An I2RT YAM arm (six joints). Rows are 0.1 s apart.
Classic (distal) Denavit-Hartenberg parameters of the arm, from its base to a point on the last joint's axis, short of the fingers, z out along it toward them. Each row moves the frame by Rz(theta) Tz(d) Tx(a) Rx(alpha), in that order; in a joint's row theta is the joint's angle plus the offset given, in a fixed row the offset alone. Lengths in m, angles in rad.
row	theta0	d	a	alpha
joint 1	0	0.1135	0.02	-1.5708
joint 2	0	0	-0.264	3.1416
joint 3	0.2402	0	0.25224	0
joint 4	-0.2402	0	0.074	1.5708
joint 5	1.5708	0	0	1.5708
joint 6	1.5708	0.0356	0	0
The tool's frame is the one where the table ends.
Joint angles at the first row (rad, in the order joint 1, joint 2, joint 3, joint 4, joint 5, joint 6):
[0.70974, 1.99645, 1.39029, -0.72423, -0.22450, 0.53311]
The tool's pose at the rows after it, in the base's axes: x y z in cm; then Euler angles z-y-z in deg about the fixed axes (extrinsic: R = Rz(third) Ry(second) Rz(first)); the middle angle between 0 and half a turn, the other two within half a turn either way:
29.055 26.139 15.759 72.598 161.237 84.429
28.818 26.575 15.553 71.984 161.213 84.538
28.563 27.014 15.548 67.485 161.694 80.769
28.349 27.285 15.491 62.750 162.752 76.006
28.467 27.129 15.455 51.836 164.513 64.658
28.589 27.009 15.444 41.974 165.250 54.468
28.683 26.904 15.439 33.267 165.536 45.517
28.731 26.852 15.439 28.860 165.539 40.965
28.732 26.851 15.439 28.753 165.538 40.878
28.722 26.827 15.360 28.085 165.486 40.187
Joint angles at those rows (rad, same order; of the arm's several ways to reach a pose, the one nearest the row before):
[0.71241, 1.99799, 1.39032, -0.72196, -0.22374, 0.53313]
[0.72499, 2.00407, 1.39027, -0.71316, -0.22145, 0.53311]
[0.73988, 2.00446, 1.39027, -0.70284, -0.19627, 0.53313]
[0.75169, 2.00560, 1.39027, -0.70058, -0.16194, 0.54111]
[0.75246, 2.00563, 1.39031, -0.70325, -0.09823, 0.54113]
[0.75245, 2.00562, 1.39031, -0.70288, -0.05016, 0.54075]
[0.75246, 2.00561, 1.39030, -0.70326, -0.01049, 0.53998]
[0.75246, 2.00559, 1.39028, -0.70326, 0.00935, 0.53999]
[0.75246, 2.00560, 1.39028, -0.70326, 0.00973, 0.53959]
[0.75246, 2.00560, 1.38683, -0.69903, 0.01278, 0.53960]

